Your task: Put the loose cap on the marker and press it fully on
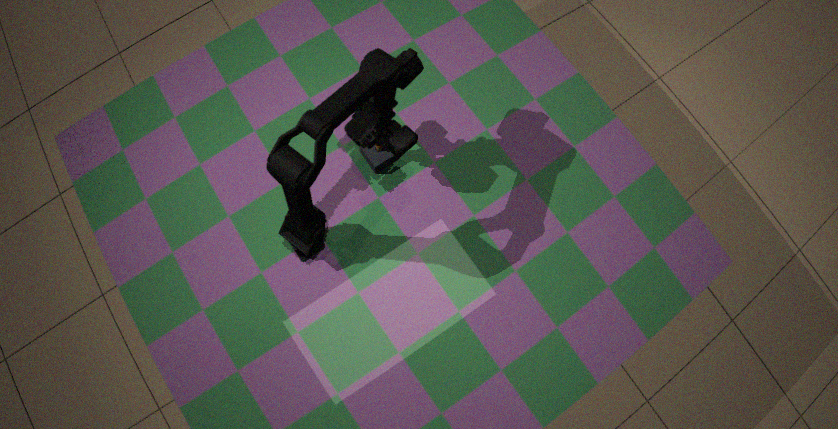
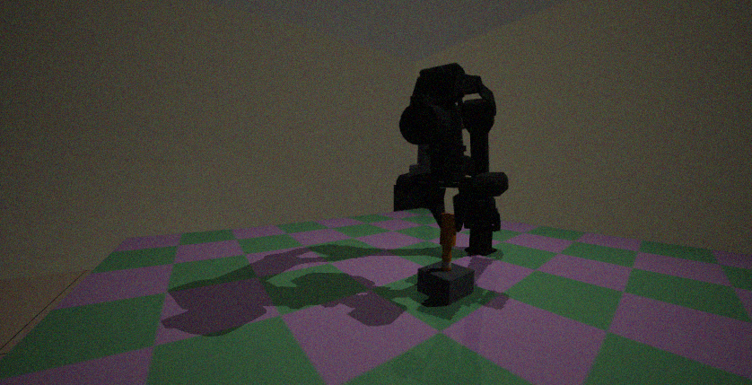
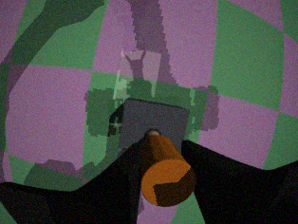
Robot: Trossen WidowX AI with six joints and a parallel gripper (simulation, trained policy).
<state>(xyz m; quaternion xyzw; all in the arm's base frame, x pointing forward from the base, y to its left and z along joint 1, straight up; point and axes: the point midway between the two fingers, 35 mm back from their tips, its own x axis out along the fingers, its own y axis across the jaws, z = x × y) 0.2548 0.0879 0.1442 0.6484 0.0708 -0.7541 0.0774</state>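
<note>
My gripper tip is 10 mm short of the orange marker and 30 mm above it. From my gripper tip the other things lie so: dark grey holder block 10 mm ahead, 90 mm below; then orange cap 10 mm ahead.
</note>
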